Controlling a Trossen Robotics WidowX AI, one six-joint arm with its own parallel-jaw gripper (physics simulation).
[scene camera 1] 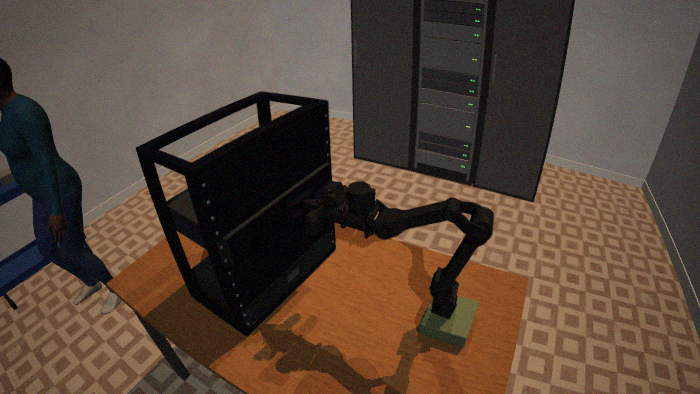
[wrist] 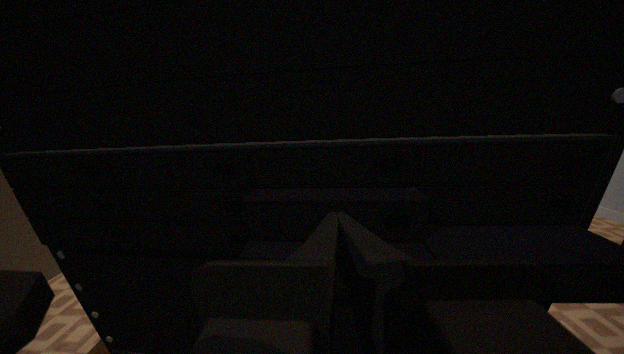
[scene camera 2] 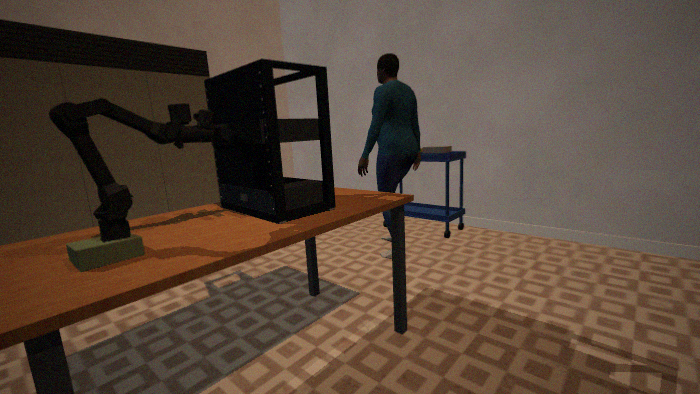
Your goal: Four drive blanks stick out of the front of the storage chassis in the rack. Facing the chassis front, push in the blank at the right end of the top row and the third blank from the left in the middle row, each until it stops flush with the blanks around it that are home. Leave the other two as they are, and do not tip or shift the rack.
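Frame: origin at the arm's base, x ahead, y left, z up, level; millimetres.
Seen in the pictures: gripper, fingertip midpoint: (scene camera 1: 303, 201) (wrist: 335, 219) (scene camera 2: 234, 133); arm's base at its link origin: (scene camera 1: 444, 308) (scene camera 2: 115, 238).
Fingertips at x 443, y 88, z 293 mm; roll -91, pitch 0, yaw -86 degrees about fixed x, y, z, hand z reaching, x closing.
Note:
Offsets run from my fingertips to a thing's top centre. "spot": to the spot under its first point. Level surfaces: height alone.
The black rack {174 mm ahead, 62 mm left, 242 mm up} (scene camera 1: 200, 120) (scene camera 2: 326, 145) stands upright on the table. The storage chassis (scene camera 1: 186, 222) (scene camera 2: 298, 130) (wrist: 125, 210) sits midway up it, its front very dark. My gripper (wrist: 335, 219) is shut and empty, pointing at the chassis front; its tips are hard to make out in the scene views. In the wrist view a protruding blank {60 mm ahead, 4 mm left, 12 mm up} (wrist: 335, 195) shows a faint top face just above the fingertips. Another protruding blank {spot: 8 mm back, 44 mm left, 16 mm down} (wrist: 262, 248) lies lower, partly hidden by the fingers. A third protruding blank {47 mm ahead, 107 mm right, 16 mm down} (wrist: 520, 242) shows at the lower right. Contact and exact depth cannot be told.
The arm stands on a green block (scene camera 1: 462, 312) (scene camera 2: 107, 254) on the wooden table {347 mm down} (scene camera 1: 380, 290) (scene camera 2: 165, 275). A lower unit (scene camera 1: 275, 287) (scene camera 2: 245, 197) sits at the rack's bottom. A person (scene camera 1: 37, 135) (scene camera 2: 396, 115) is behind the rack, beside a blue cart (scene camera 2: 442, 157).

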